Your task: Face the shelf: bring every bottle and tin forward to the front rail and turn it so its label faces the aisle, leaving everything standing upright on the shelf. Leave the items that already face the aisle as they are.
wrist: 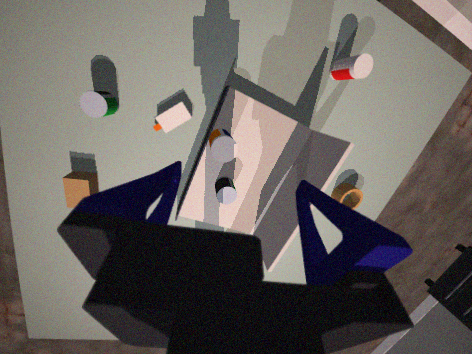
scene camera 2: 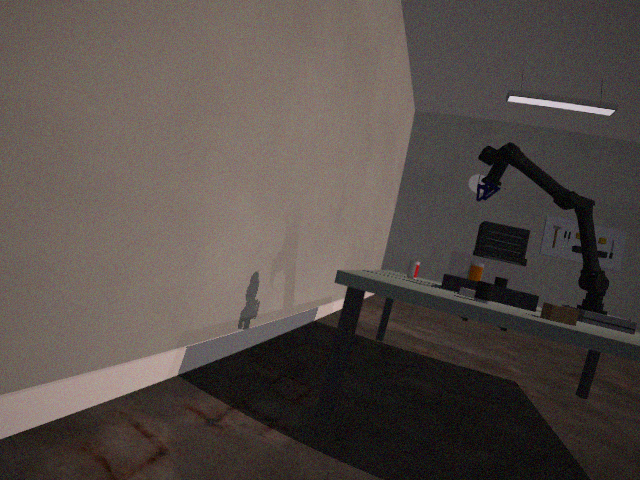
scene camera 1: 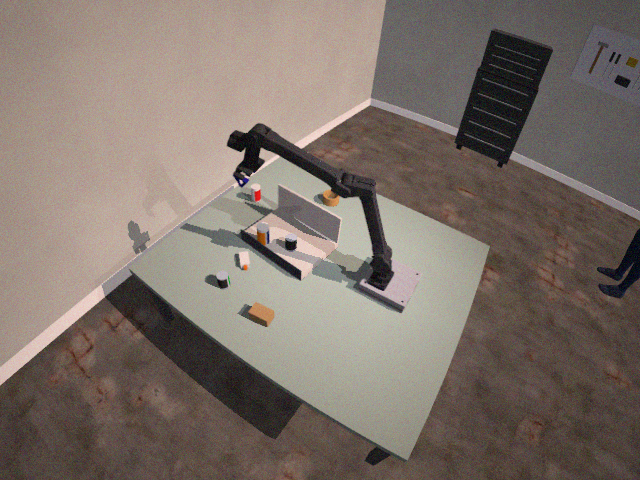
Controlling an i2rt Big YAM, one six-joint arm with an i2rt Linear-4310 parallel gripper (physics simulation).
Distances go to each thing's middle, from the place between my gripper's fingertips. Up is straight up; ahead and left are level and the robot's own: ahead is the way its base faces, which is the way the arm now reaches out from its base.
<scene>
I see the shelf (scene camera 1: pixel 313 247) 320 mm below my hand, 140 mm to the right of it and 130 mm behind it. The rest, counted from my hand: shelf rail (scene camera 2: pixel 527 301): 390 mm below, 110 mm behind; shelf back panel (scene camera 1: pixel 327 223): 320 mm below, 280 mm to the right, 140 mm behind; brown box (wrist: pixel 77 184): 390 mm below, 290 mm to the left, 290 mm behind.
</scene>
